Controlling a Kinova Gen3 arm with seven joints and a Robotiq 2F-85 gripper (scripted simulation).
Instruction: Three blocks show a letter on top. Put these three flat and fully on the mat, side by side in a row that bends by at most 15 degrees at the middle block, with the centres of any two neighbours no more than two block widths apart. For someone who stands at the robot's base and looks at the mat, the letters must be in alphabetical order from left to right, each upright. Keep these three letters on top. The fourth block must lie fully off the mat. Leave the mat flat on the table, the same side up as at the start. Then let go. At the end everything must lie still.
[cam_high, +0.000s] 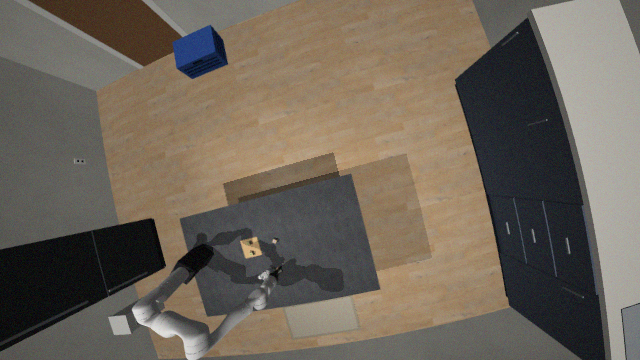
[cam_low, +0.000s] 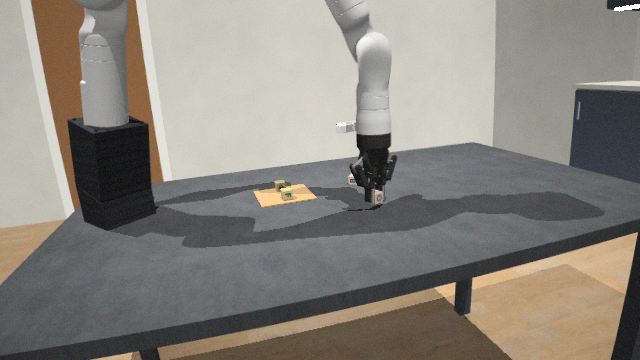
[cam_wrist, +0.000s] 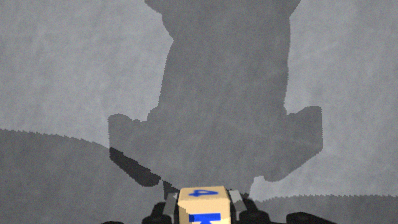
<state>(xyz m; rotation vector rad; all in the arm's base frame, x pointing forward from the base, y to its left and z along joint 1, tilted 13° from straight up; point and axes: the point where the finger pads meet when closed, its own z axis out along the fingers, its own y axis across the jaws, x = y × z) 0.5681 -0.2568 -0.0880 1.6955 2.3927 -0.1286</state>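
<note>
Now: hand 210 mm to the right of the mat, 160 mm past it and 30 mm above it. Also, from my hand: green-marked block: 250 mm to the left, 150 mm behind, 10 mm below.
</note>
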